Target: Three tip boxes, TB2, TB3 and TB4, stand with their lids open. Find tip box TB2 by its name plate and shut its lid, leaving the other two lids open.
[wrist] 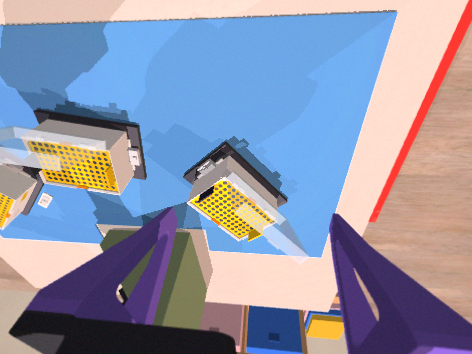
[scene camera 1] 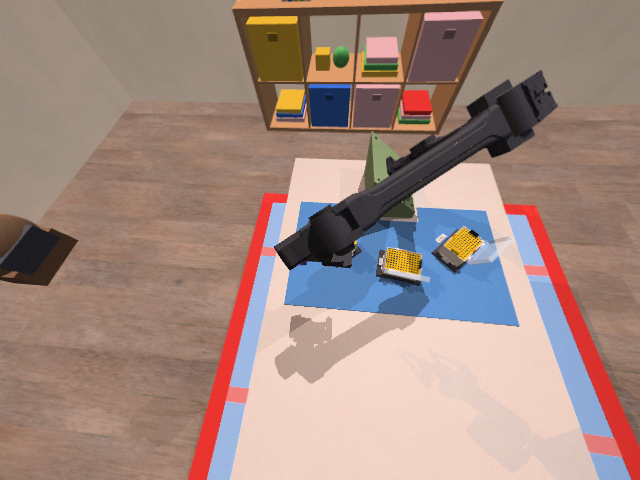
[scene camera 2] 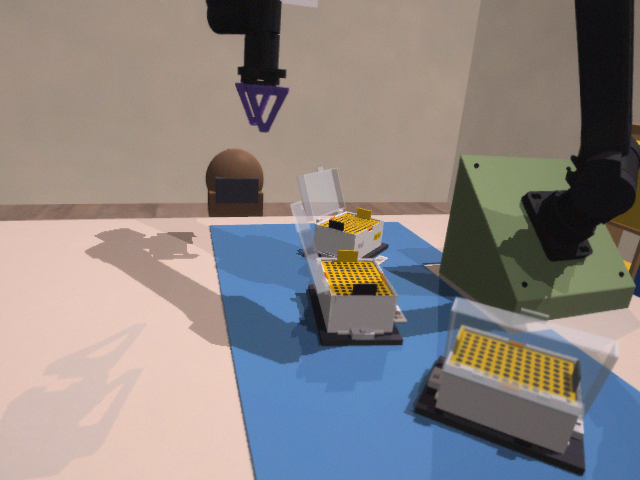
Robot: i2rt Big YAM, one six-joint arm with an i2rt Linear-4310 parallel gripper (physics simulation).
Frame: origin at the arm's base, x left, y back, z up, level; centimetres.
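Seen in the pictures: gripper, fingertip midpoint: (wrist: 250, 216) (scene camera 1: 323, 263) (scene camera 2: 258, 128); arm's base, link origin: (scene camera 2: 553, 227).
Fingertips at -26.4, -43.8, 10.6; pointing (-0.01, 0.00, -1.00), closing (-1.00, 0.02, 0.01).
Pixels of each thing's top centre, then the offset from my fingertips to it, as dx, dy, dz. "spot": a spot on its surface instead. Level surfaces: height alone.
- far box, top centre: (wrist: 226, 218) (scene camera 2: 356, 220) +5.4, +18.0, -15.6
- middle box, top centre: (scene camera 2: 356, 265) (wrist: 68, 174) (scene camera 1: 404, 259) +27.0, +8.4, -14.8
- small white card, surface spot: (wrist: 45, 200) (scene camera 1: 440, 238) spot: +44.3, +21.0, -22.0
- blue mat, surface height: dz -22.2
Three tip boxes with yellow racks and clear lids stand open on the blue mat. The far box (scene camera 2: 348, 240) (wrist: 232, 207) has its lid (scene camera 2: 321, 192) (wrist: 286, 240) raised; in scene camera 1 the arm hides most of it. The middle box (scene camera 1: 402, 262) (scene camera 2: 359, 310) (wrist: 77, 165) has its lid (scene camera 2: 306, 235) raised. The near box (scene camera 1: 461, 246) (scene camera 2: 509, 400) (wrist: 11, 192) has its lid (scene camera 1: 491, 251) (scene camera 2: 537, 325) raised and is cut off in the wrist view. I cannot read which plate says TB2. My purple-fingered gripper (scene camera 2: 258, 127) (wrist: 250, 216) is open and empty, high above the boxes.
The green wedge-shaped arm base (scene camera 1: 379, 170) (scene camera 2: 485, 237) (wrist: 187, 280) stands at the mat's shelf-side edge. A small white card (scene camera 1: 440, 238) (wrist: 45, 200) lies beside the near box. A shelf unit (scene camera 1: 356, 82) stands behind the table. The arm reaches over the blue mat (scene camera 1: 465, 302) (scene camera 2: 268, 413) (wrist: 240, 75).
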